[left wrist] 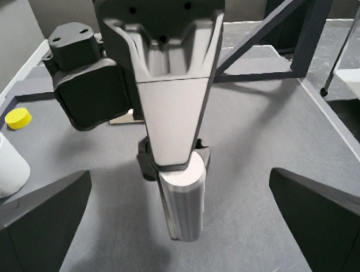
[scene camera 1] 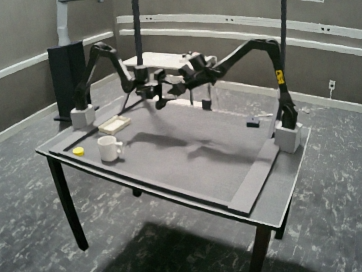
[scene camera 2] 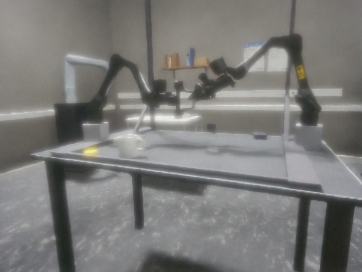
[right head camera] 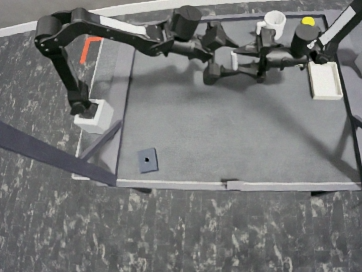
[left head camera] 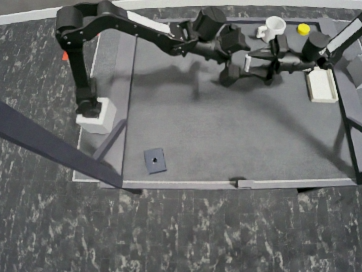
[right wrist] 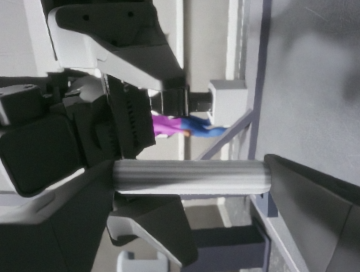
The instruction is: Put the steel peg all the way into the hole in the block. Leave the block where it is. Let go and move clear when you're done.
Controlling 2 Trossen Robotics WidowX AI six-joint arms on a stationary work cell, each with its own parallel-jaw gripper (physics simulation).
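Frame: origin at the left arm's base, x ahead, y left, z up, level; metres.
Seen in the pictures: left gripper, fingertip midpoint: [left wrist: 181, 177] [scene camera 1: 173, 90] [scene camera 2: 191, 99] [right head camera: 238, 59] [left head camera: 251, 62] [right wrist: 185, 193]; right gripper, fingertip midpoint: [left wrist: 177, 214] [scene camera 1: 176, 92] [scene camera 2: 194, 100] [right head camera: 232, 59] [left head camera: 245, 62] [right wrist: 190, 165]; left arm's base, origin of the base link: [scene camera 1: 289, 125] [scene camera 2: 309, 124] [right head camera: 88, 111] [left head camera: 92, 110] [right wrist: 210, 101]; right arm's base, origin of the base link: [scene camera 1: 81, 108] [scene camera 2: 95, 123].
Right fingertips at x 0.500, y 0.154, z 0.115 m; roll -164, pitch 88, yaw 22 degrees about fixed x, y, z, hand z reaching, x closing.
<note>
Pixels of each thing's top centre, then the offset from my right fingertips to it. "spot": a spot on its surface instead.
- steel peg, middle of its top: [left wrist: 183, 159] [right wrist: 114, 180] [right head camera: 234, 52] [left head camera: 249, 55] dy -0.004, dx +0.004, dz +0.037 m
- block, middle of its top: [right wrist: 261, 194] [left head camera: 154, 160] [right head camera: 147, 159] [scene camera 1: 252, 119] [scene camera 2: 259, 133] dy -0.287, dx -0.265, dz -0.194 m
- white mug, middle of its top: [scene camera 2: 131, 136] [scene camera 1: 109, 140] [right head camera: 271, 18] [left head camera: 272, 24] dy +0.319, dx +0.134, dz -0.133 m
- yellow disc, middle of its top: [left wrist: 16, 115] [scene camera 1: 77, 150] [left head camera: 304, 28] dy +0.389, dx +0.302, dz -0.200 m
- cream tray, surface spot: [right head camera: 340, 96] [left head camera: 335, 99] spot: dy +0.027, dx +0.395, dz -0.196 m
The steel peg [left head camera: 247, 63] [right head camera: 234, 60] [left wrist: 186, 210] [right wrist: 192, 177] is a grey cylinder in the air, above the far part of the table. My right gripper [right wrist: 190, 165] is shut on it, with a fingertip against each end. My left gripper is open and faces the right one. Its spread fingers stand on either side of the peg, with gaps between them and the peg in the left wrist view. The block [left head camera: 161, 167] [right head camera: 151, 166] [scene camera 1: 253, 122] [scene camera 2: 259, 135], blue-grey with a dark round hole on top, lies near the table's left front corner, away from both grippers.
A white mug [left head camera: 274, 29] [right head camera: 274, 24] [scene camera 1: 108, 149] and a yellow disc [left head camera: 303, 29] [scene camera 1: 78, 151] [left wrist: 18, 118] stand at the far edge. A cream tray [left head camera: 334, 101] [right head camera: 340, 96] lies at the right. Raised frame rails and slanted braces edge the table.
</note>
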